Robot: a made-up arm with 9 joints. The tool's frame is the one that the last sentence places.
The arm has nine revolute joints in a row. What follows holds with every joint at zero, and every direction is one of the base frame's.
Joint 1 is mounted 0.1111 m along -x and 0.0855 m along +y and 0.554 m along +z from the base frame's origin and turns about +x.
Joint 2 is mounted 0.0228 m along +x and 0.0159 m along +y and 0.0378 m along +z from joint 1 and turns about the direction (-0.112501, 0.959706, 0.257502).
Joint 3 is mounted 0.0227 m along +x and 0.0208 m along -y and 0.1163 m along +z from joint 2 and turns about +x.
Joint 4 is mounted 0.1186 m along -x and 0.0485 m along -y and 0.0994 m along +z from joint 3 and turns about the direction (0.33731, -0.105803, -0.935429).
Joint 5 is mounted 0.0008 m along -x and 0.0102 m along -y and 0.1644 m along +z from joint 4 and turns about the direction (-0.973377, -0.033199, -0.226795).
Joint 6 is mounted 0.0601 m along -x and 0.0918 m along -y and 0.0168 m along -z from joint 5 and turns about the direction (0.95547, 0.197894, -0.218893).
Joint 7 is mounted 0.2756 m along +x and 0.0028 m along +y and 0.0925 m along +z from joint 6 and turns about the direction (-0.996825, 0.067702, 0.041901).
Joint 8 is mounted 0.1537 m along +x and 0.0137 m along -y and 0.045 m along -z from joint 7 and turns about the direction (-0.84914, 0.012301, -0.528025).
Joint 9 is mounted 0.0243 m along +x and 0.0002 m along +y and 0.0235 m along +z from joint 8 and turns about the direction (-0.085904, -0.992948, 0.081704).
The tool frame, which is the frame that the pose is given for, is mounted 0.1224 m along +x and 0.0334 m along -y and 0.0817 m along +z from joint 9; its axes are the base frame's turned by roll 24.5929, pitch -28.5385 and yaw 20.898 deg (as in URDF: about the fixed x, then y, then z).
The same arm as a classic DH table. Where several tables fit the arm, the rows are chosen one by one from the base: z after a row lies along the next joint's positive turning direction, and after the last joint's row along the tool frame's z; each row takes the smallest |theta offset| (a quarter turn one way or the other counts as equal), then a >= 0, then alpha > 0; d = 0 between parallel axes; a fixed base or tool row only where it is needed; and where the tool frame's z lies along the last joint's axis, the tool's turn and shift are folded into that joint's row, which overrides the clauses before.
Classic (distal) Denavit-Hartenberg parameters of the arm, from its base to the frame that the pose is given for. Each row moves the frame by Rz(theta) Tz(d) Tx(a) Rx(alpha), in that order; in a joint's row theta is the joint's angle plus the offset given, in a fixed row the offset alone. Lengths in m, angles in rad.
base (fixed): theta offset 1.5708  d 0.554  a 0.0855  alpha 1.5708
joint 1: theta offset -1.3087  d -0.0855  a -0.0324  alpha -1.6835
joint 2: theta offset 0  d 0.0354  a -0.1177  alpha 1.6835
joint 3: theta offset 1.196  d -0.0613  a -0.0594  alpha 1.2267
joint 4: theta offset -0.0075  d -0.2582  a -0.029  alpha 1.6837
joint 5: theta offset -0.4841  d -0.0467  a -0.0845  alpha -2.6615
joint 6: theta offset 0.6418  d -0.1943  a 0.0979  alpha 2.8184
joint 7: theta offset 1.0511  d -0.6054  a -0.0002  alpha -0.6003
joint 8: theta offset -1.5578  d 0.0353  a 0.0071  alpha 1.5532
joint 9: theta offset 1.2831  d -0.0051  a -0.1416  alpha 0.8927
tool (fixed): theta offset -2.6861  d 0.0553  a 0  alpha 0

